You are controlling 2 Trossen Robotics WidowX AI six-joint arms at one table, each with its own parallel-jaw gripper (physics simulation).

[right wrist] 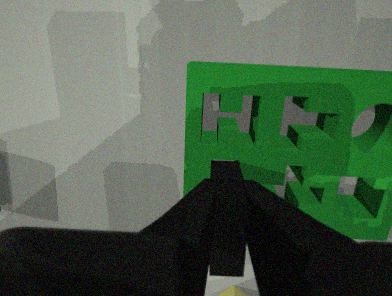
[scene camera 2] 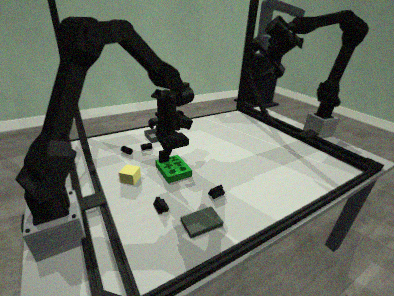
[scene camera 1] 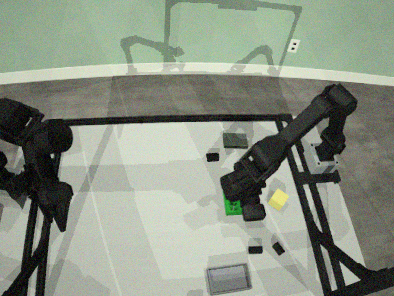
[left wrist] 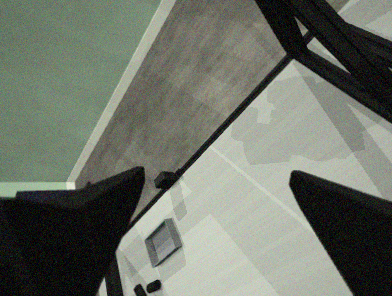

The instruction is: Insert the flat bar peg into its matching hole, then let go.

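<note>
The green board (scene camera 1: 229,212) (scene camera 2: 175,178) (right wrist: 270,76) with shaped holes lies on the table. My right gripper (scene camera 2: 166,150) (right wrist: 227,189) is shut on the black flat bar peg (scene camera 2: 164,156) (right wrist: 226,172), which is over the board near its left edge in the right wrist view. The peg and fingers hide the bar hole there. An H-shaped hole, a round hole and others show around them. Whether the peg touches the board, I cannot tell. My left gripper (scene camera 1: 62,225) (left wrist: 216,175) is open and empty, high up and far from the board.
A yellow block (scene camera 1: 278,199) (scene camera 2: 130,174) lies near the board. Two small black pieces (scene camera 1: 255,249) (scene camera 1: 278,248) lie near a grey tray (scene camera 1: 209,285) (left wrist: 176,231). Another black piece (scene camera 1: 212,157) (scene camera 2: 216,191) lies near a flat grey block (scene camera 1: 235,140) (scene camera 2: 202,221); a black piece (scene camera 2: 161,205) also lies there.
</note>
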